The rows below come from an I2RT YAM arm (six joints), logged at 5 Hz.
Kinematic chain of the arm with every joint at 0, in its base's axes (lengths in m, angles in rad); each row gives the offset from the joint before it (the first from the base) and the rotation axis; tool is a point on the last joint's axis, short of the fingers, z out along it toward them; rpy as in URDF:
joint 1: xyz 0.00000 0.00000 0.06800 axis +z
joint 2: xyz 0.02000 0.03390 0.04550 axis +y
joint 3: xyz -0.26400 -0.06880 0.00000 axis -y
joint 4: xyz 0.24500 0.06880 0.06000 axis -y
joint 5: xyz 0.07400 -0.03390 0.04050 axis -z
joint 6: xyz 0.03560 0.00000 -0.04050 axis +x
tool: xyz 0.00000 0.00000 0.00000 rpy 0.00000 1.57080 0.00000
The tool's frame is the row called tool.
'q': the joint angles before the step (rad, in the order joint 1, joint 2, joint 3, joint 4, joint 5, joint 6). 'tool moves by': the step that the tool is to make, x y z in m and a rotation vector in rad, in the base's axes. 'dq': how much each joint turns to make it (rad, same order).
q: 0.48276 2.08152 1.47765 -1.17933 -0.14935 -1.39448
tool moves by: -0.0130 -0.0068 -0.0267 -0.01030 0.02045 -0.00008
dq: 0.00000 0.00012 -0.11838 0.09561 -0.00038 -0.00001
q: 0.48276 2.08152 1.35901 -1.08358 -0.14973 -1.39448
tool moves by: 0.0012 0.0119 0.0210 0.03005 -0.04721 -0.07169
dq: 0.02591 -0.03920 0.03778 -0.00565 -0.02327 0.09610
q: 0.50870 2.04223 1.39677 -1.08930 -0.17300 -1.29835
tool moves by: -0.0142 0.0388 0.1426 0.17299 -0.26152 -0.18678
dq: 0.11263 -0.20307 0.29344 -0.12761 0.00002 0.30185
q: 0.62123 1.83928 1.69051 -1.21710 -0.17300 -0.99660
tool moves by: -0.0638 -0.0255 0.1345 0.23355 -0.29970 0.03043
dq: 0.05577 -0.26120 0.19812 -0.07516 0.00500 0.02485
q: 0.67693 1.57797 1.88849 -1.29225 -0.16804 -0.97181
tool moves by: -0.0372 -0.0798 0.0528 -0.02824 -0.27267 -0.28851
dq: -0.13927 -0.22584 0.00057 -0.01812 0.23267 0.00150
